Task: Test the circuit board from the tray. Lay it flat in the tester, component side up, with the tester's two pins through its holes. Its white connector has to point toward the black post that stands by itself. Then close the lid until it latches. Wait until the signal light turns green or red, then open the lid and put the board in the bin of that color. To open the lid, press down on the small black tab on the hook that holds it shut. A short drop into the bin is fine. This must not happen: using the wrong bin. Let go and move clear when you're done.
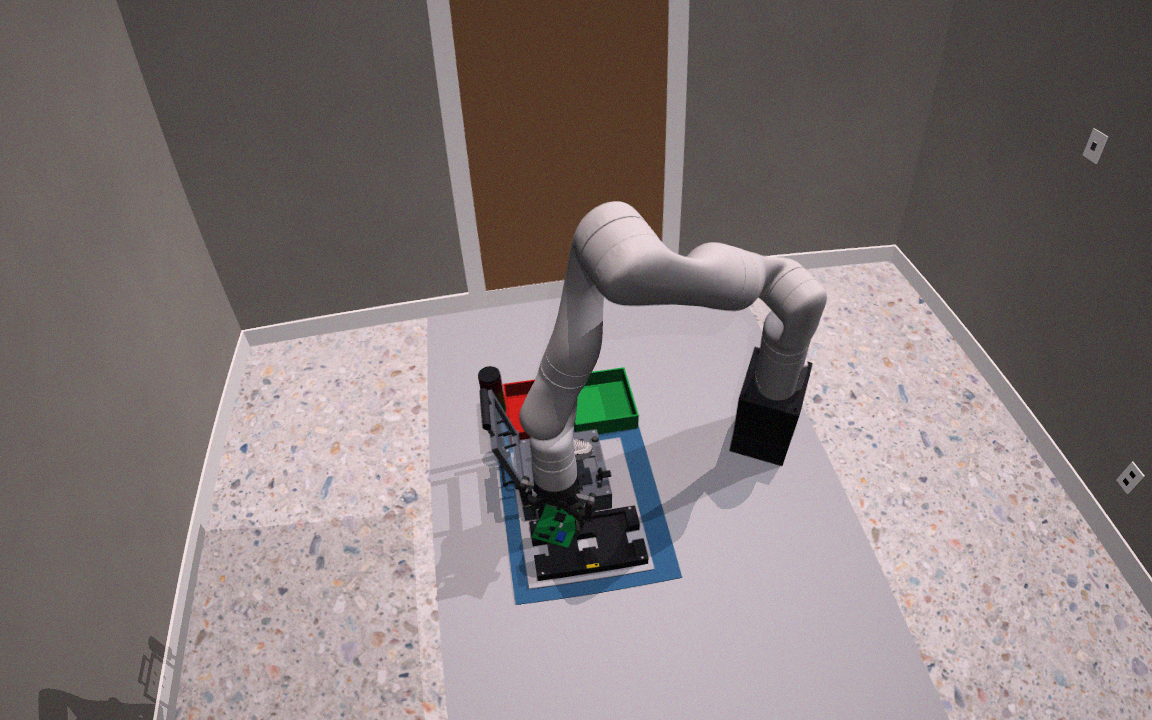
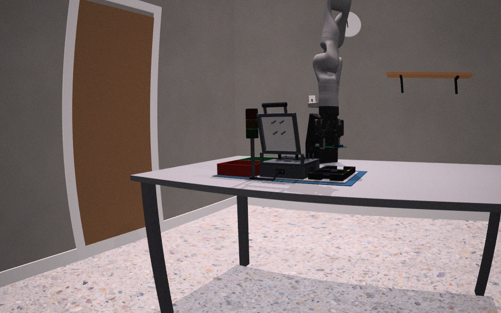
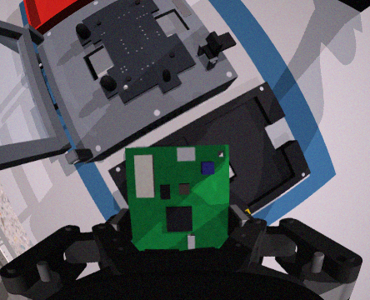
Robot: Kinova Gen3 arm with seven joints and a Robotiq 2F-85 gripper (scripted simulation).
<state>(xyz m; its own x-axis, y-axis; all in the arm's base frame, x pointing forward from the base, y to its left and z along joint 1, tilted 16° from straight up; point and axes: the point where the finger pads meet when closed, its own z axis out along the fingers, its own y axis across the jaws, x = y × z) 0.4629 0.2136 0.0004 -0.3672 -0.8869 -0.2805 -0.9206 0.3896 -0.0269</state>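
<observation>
Now: the green circuit board right at my hand. From my hand the other things lie so: red bin 40 mm ahead, 370 mm to the right, 110 mm below; latch hook 90 mm behind, 120 mm to the right, 30 mm below; lid 100 mm ahead, 160 mm to the right, 60 mm above.
</observation>
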